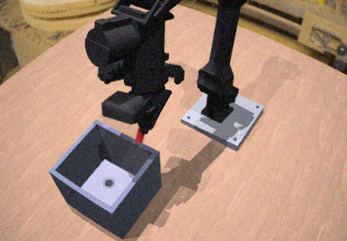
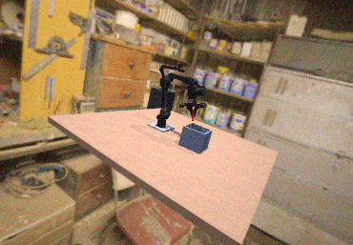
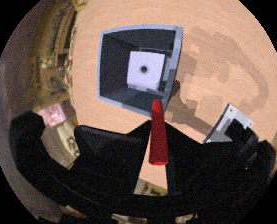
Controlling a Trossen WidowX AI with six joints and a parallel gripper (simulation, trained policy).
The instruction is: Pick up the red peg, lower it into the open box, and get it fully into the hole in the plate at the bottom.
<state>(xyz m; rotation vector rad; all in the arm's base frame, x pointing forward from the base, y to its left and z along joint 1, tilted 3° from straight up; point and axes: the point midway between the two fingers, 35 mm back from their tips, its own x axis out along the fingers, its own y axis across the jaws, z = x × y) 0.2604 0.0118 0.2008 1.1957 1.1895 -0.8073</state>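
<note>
Right now my gripper tip is 8 cm short of the light grey plate, 4 cm to the left of it and 14 cm above it. The rest, counted from my gripper tip: red peg 1 cm to the right, 1 cm above.
</note>
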